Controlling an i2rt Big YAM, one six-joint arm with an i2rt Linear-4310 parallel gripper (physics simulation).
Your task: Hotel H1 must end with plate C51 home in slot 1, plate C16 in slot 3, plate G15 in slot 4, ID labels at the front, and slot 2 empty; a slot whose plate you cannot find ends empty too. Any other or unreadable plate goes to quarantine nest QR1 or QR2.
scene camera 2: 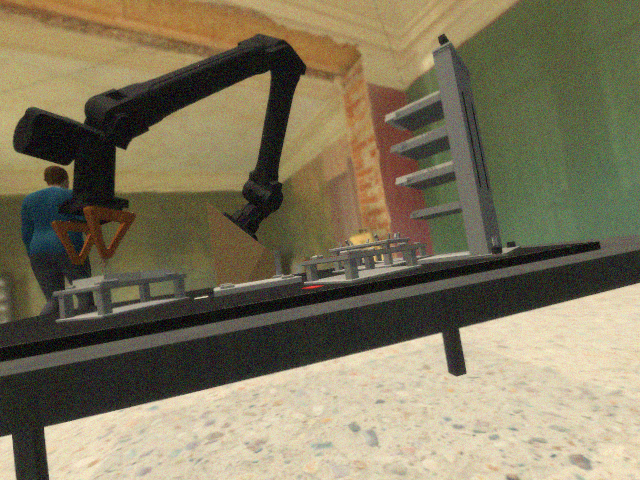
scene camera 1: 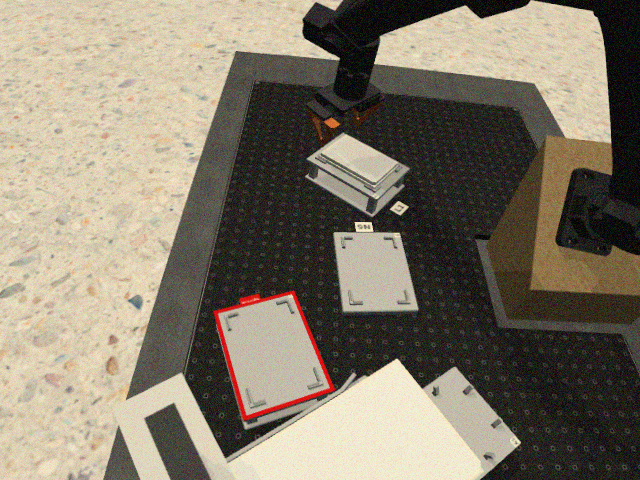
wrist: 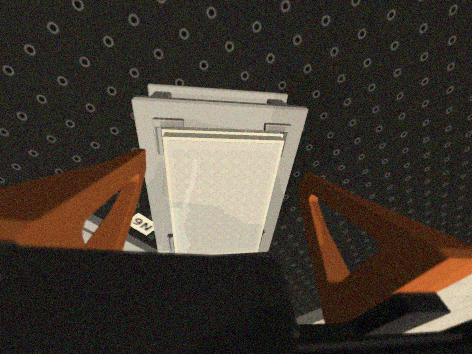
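Pixels of known places: gripper, fingertip midpoint: [scene camera 2: 91, 261] [scene camera 1: 339, 134] [wrist: 230, 170]; arm's base, link origin: [scene camera 2: 238, 230] [scene camera 1: 588, 212].
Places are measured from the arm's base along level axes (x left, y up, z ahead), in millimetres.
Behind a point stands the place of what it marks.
Note:
A pale plate [scene camera 1: 356, 157] @(x -172, y -99, z 355 mm) [wrist: 222, 185] @(x -185, y -99, z 369 mm) lies flat inside the corner guides of a raised grey nest [scene camera 1: 315, 161] @(x -160, y -113, z 431 mm) [scene camera 2: 103, 300] @(x -165, y -137, z 442 mm) [wrist: 215, 111] @(x -207, y -113, z 417 mm), beside a tag reading L1 [scene camera 1: 398, 208] @(x -116, y -163, z 260 mm). No ID label is readable on the plate. My gripper [scene camera 1: 339, 129] @(x -201, y -73, z 394 mm) [scene camera 2: 94, 258] @(x -201, y -73, z 394 mm) [wrist: 230, 170] @(x -201, y -73, z 394 mm) is open and empty above the nest, its fingertips apart on either side of the plate in the wrist view. The hotel [scene camera 2: 467, 155] @(x 449, y 18, z 470 mm) has several shelves on a grey upright; its slot numbers and any plates on them cannot be made out. A red-rimmed raised nest [scene camera 1: 273, 356] @(x 244, y -123, z 438 mm) holds no plate; its tab is unreadable.
A low grey nest [scene camera 1: 376, 273] @(x 57, y -151, z 300 mm) [scene camera 2: 258, 284] @(x 57, y -153, z 365 mm) without a plate lies by a tag reading N6 [scene camera 1: 363, 226] @(x -55, y -163, z 325 mm) [wrist: 142, 223] @(x -56, y -163, z 326 mm). Another grey stand with pegs [scene camera 1: 465, 413] @(x 295, y -103, z 188 mm) shows partly beyond the pale hotel surface [scene camera 1: 356, 423] @(x 420, y 167, z 360 mm). A brown block [scene camera 1: 578, 263] @(x 56, y -57, z 1 mm) is under the arm's base. A person [scene camera 2: 43, 227] stands behind.

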